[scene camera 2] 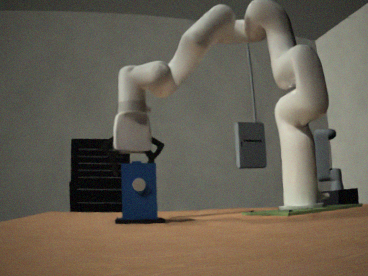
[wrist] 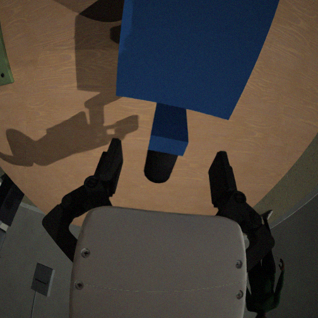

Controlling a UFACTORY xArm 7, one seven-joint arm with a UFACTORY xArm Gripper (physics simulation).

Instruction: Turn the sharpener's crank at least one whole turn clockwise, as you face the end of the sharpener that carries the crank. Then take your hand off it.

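Pixels of known places: arm's base, link origin: (scene camera 2: 301, 208).
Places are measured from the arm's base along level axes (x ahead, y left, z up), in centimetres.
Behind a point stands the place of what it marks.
Note:
The sharpener (scene camera 2: 131, 200) @(z 4.2, x 44.4, y -1.5 cm) (wrist: 192, 55) stands upright on the table, a blue block on a black base with a pale round disc on the face toward scene camera 2. Its crank (wrist: 169, 135) shows in the wrist view at the opposite end, as a blue arm with a black handle (wrist: 160, 167). My gripper (scene camera 2: 136, 159) (wrist: 168, 154) is open and empty, pointing down. In the wrist view its fingers appear on either side of the handle, with a gap on each side. The crank and the lower finger parts are hidden behind the sharpener in scene camera 2.
A wooden table (scene camera 2: 200, 250) @(z -0.7, x 48.3, y 41.7 cm) (wrist: 50, 55) carries the sharpener. A green plate (scene camera 2: 270, 212) @(z -0.1, x 11.1, y 0.9 cm) (wrist: 5, 70) lies under the arm's base. A black slatted cabinet (scene camera 2: 95, 175) stands behind. A grey box (scene camera 2: 251, 145) (wrist: 43, 279) is on the wall. A person in green (wrist: 262, 290) shows partly at lower right.

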